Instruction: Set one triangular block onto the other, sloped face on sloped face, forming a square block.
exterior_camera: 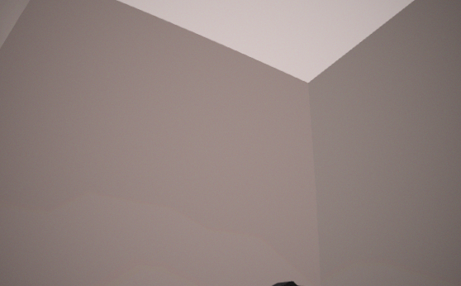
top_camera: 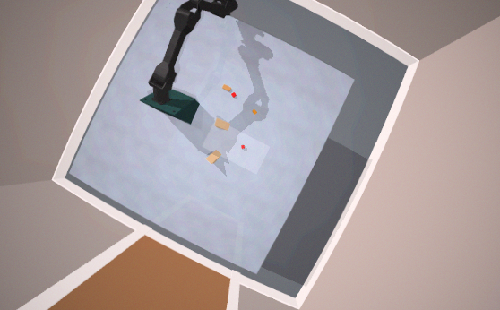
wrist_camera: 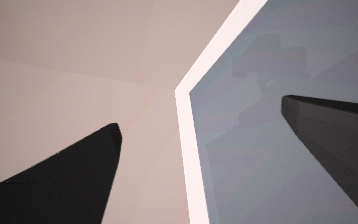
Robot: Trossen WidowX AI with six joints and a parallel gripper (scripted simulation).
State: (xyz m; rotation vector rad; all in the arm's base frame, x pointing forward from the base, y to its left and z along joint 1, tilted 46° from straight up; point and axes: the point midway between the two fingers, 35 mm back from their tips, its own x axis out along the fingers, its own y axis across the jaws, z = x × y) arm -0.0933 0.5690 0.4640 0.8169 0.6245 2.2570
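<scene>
Right now the wooden triangular block is 90 cm to the right of my gripper tip, 43 cm ahead of it and 5 cm below it. The rest, counted from my gripper tip: small orange marker 56 cm to the right, 51 cm ahead, 6 cm below.
</scene>
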